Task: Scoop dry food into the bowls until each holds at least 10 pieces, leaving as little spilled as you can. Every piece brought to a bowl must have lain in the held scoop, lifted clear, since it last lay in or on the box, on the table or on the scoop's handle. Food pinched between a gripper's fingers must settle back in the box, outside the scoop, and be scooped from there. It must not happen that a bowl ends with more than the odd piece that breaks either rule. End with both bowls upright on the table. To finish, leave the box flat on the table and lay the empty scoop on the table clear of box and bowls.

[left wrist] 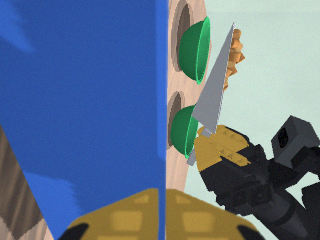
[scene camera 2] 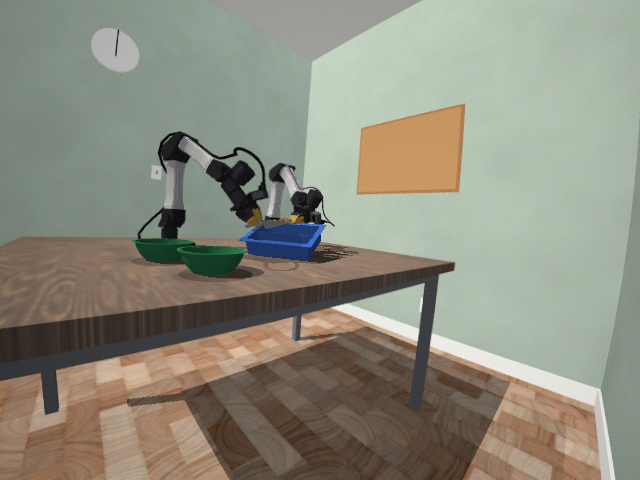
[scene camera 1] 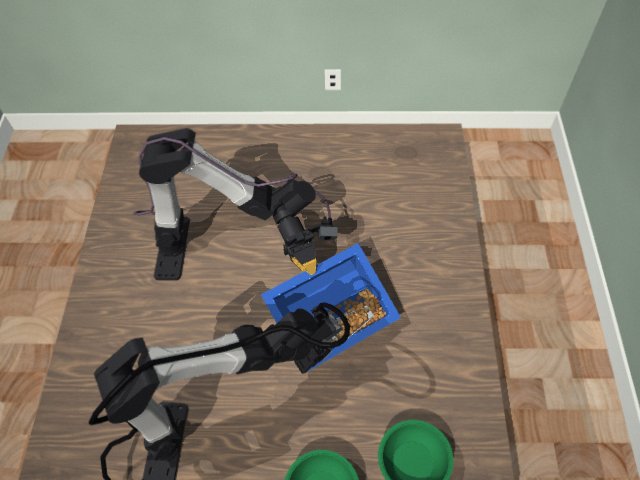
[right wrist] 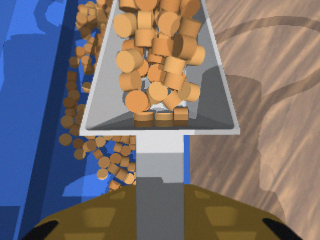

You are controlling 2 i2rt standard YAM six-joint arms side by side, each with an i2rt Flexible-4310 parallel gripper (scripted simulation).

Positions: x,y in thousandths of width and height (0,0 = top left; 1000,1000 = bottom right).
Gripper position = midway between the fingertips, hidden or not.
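The left gripper (scene camera 1: 488,572), visible also in the left wrist view as the gripper (left wrist: 508,823), shares the scene with the right gripper (scene camera 2: 404,470). A blue box (scene camera 1: 554,570) is there as well; the left wrist view has the box (left wrist: 283,377), scene camera 2 the box (scene camera 2: 466,503), and the right wrist view the box (right wrist: 177,752). A grey scoop (right wrist: 498,627) appears too, and the left wrist view also shows the scoop (left wrist: 645,460).
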